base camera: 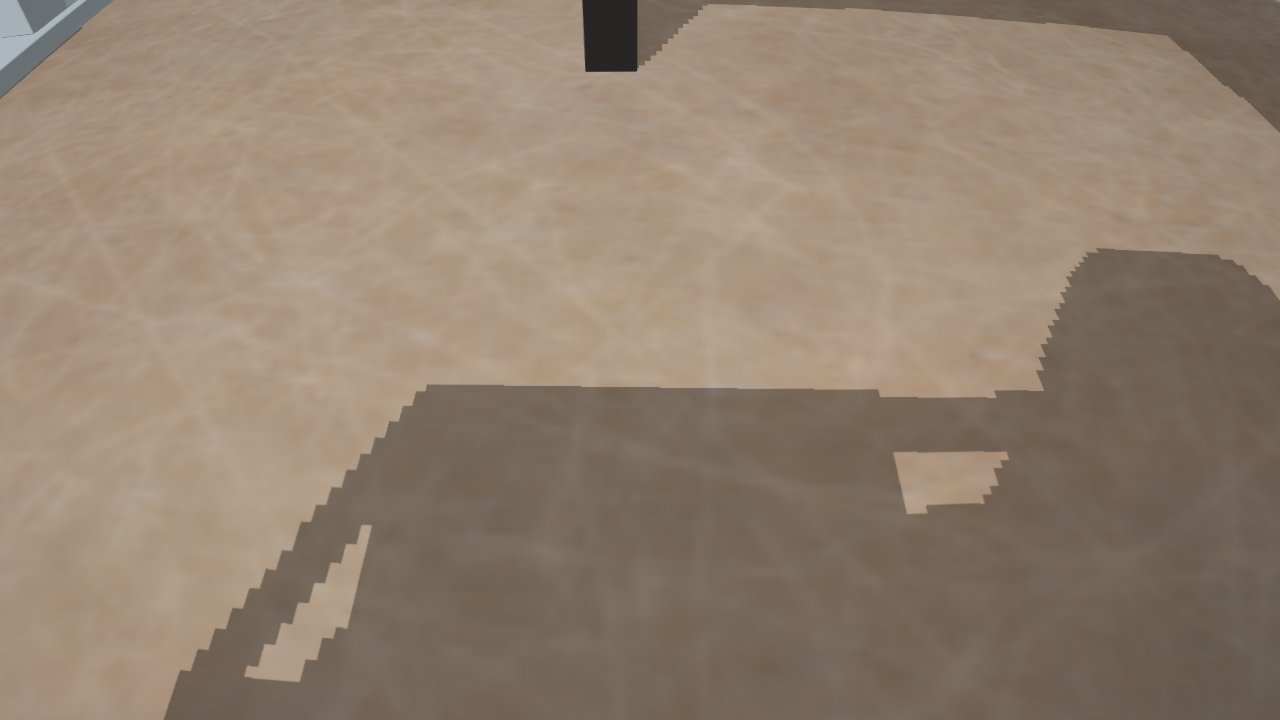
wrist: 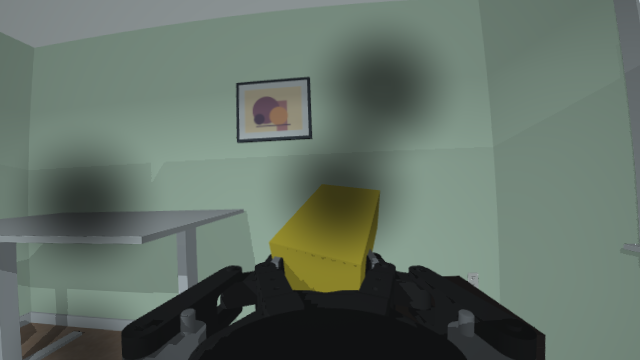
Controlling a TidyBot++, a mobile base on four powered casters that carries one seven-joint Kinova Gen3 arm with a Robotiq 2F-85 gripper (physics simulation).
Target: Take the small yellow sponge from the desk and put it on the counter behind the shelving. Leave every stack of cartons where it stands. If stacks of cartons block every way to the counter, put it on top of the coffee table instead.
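Frame: origin at the arm's base, x ahead, y left, z up, level; millimetres.
Seen in the pictures: gripper, fingertip midpoint: [wrist: 324,258].
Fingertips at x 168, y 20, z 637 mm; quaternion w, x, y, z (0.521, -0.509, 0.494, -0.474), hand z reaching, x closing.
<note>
Offsets run from my fingertips to a thing's middle. "spot": to the spot under its first point. Level surfaces: height alone.
My gripper [wrist: 324,258] is shut on the small yellow sponge @(11 mm ahead, 10 mm right, 18 mm up) [wrist: 327,225], which sticks out beyond the fingertips, tilted, in the middle of the wrist view. Both fingers touch its sides. A grey table @(83 mm down) [wrist: 142,222] with straight grey legs stands at the left of the wrist view, beyond the gripper; I cannot tell whether it is the desk. The counter, the shelving, and the carton stacks do not show in either view. I cannot make out the coffee table for certain.
A black post or leg @(spot: 623 mm ahead, 27 mm left, 996 mm down) [base camera: 610,35] stands on the floor @(1033 mm down) [base camera: 537,223] at the top middle of the base view. A pale blue-grey edge [base camera: 44,53] shows at the top left. A framed picture [wrist: 274,110] hangs on the green wall [wrist: 150,115]. Dark furniture [wrist: 492,302] shows partly behind the gripper's right side.
</note>
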